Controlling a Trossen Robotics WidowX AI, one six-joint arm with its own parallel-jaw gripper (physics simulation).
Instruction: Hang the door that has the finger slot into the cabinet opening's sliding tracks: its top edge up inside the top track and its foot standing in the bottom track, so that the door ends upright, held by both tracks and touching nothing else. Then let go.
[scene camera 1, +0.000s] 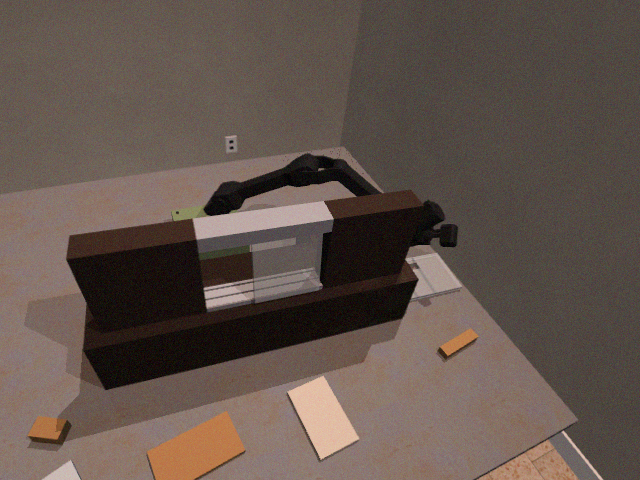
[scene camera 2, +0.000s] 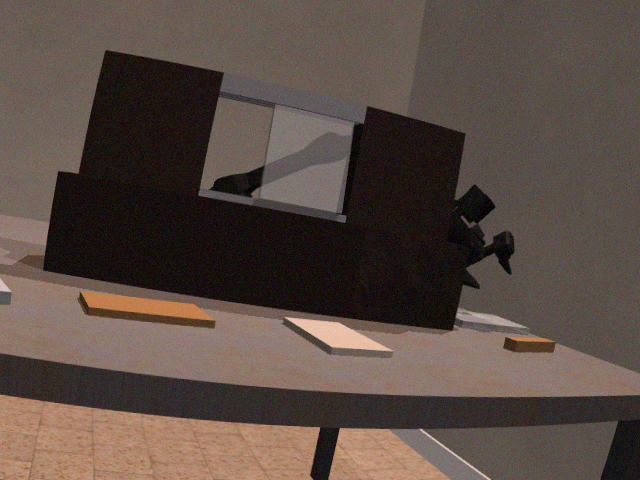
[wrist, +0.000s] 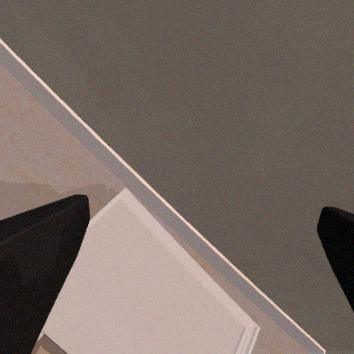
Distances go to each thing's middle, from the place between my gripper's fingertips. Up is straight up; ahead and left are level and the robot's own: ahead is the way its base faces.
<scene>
The grey bottom track (scene camera 1: 234, 294) is 10 cm ahead of my hand, 57 cm to the right of it and 6 cm above it. Also, from my hand: grey top track (scene camera 1: 225, 231) 10 cm ahead, 57 cm to the right, 27 cm above; cream panel (scene camera 1: 328, 428) 35 cm ahead, 51 cm to the right, 9 cm below; orange-brown panel (scene camera 1: 215, 442) 35 cm ahead, 78 cm to the right, 9 cm below.
</scene>
